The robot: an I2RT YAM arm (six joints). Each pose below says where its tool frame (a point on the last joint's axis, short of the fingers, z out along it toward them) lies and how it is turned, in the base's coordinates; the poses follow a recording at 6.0 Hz.
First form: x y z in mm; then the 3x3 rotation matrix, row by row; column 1 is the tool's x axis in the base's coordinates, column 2 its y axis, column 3 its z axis. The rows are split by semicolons.
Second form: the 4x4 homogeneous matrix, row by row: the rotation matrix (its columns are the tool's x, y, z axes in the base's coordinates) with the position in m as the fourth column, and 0 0 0 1 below. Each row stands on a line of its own. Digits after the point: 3 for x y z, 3 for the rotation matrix.
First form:
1: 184, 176, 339; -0.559, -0.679, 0.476; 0.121, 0.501, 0.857; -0.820, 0.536, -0.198
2: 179, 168, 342; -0.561, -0.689, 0.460; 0.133, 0.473, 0.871; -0.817, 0.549, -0.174
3: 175, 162, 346; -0.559, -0.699, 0.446; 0.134, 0.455, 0.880; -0.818, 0.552, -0.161
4: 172, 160, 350; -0.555, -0.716, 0.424; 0.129, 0.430, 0.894; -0.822, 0.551, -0.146
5: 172, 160, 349; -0.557, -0.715, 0.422; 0.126, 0.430, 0.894; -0.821, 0.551, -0.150
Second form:
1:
-0.559, -0.679, 0.476, 0.184
0.121, 0.501, 0.857, 0.176
-0.820, 0.536, -0.198, 0.339
0, 0, 0, 1

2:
-0.561, -0.689, 0.460, 0.179
0.133, 0.473, 0.871, 0.168
-0.817, 0.549, -0.174, 0.342
0, 0, 0, 1

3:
-0.559, -0.699, 0.446, 0.175
0.134, 0.455, 0.880, 0.162
-0.818, 0.552, -0.161, 0.346
0, 0, 0, 1

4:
-0.555, -0.716, 0.424, 0.172
0.129, 0.430, 0.894, 0.160
-0.822, 0.551, -0.146, 0.350
0, 0, 0, 1

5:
-0.557, -0.715, 0.422, 0.172
0.126, 0.430, 0.894, 0.160
-0.821, 0.551, -0.150, 0.349
0, 0, 0, 1

